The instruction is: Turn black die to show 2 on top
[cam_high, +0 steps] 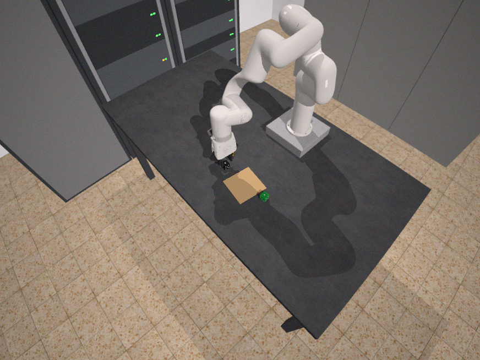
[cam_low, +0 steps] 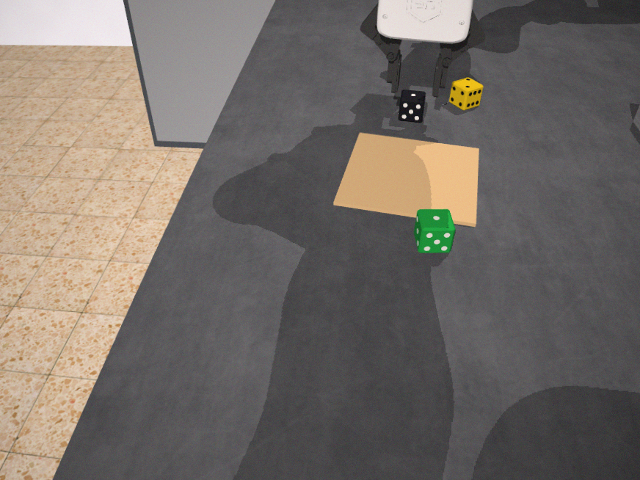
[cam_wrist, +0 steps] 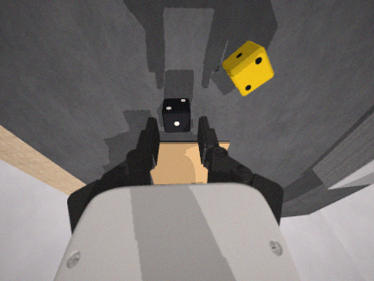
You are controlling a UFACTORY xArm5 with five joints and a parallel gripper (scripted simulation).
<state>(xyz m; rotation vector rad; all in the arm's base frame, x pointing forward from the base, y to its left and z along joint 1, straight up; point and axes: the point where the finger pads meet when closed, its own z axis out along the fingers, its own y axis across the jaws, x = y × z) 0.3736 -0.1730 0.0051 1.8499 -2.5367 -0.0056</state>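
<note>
The black die lies 40 mm below my hand. From my hand the other things lie so: yellow die: 80 mm behind, 40 mm below, 30 mm to the right; green die: 240 mm to the left, 40 mm below, 40 mm ahead; tan mat: 130 mm to the left, 50 mm below, 30 mm ahead.
</note>
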